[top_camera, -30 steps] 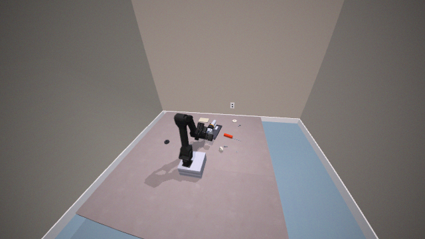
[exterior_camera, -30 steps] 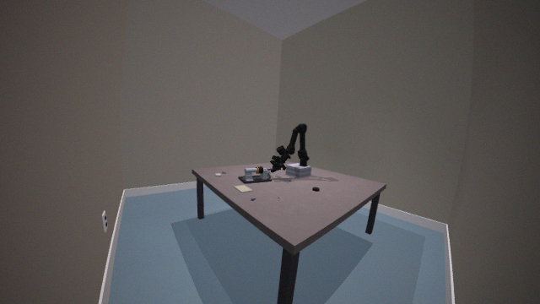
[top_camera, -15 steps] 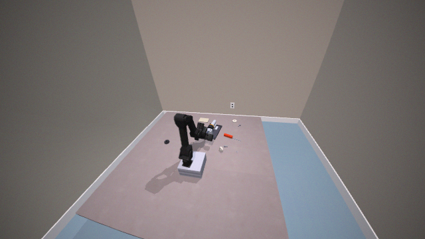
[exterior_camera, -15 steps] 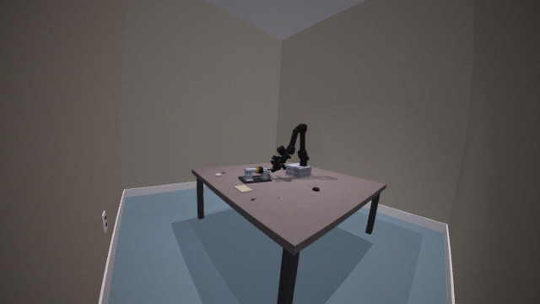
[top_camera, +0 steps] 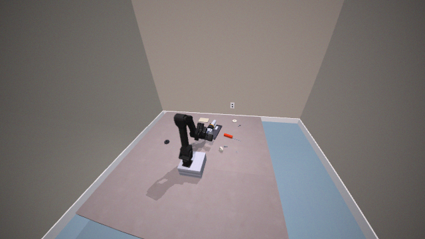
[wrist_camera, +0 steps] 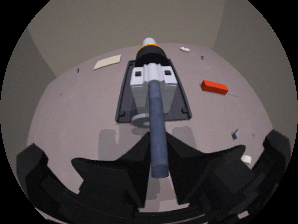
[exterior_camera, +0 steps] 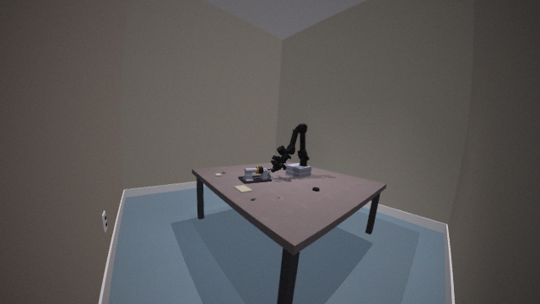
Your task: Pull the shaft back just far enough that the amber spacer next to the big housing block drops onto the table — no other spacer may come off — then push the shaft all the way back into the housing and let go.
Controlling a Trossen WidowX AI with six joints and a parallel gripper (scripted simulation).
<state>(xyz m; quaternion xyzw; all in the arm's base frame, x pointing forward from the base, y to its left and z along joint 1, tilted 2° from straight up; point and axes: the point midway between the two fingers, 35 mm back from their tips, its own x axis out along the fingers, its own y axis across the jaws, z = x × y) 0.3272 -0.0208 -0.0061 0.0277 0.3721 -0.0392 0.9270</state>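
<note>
Right now the blue-grey shaft is 50 mm ahead of my gripper tip and 20 mm above it. Round my gripper tip: tan pad: 330 mm ahead, 150 mm to the left, 50 mm below; amber spacer: 140 mm ahead, 20 mm above, 10 mm to the right; black spacer: 100 mm ahead, 20 mm above, 10 mm to the right.
</note>
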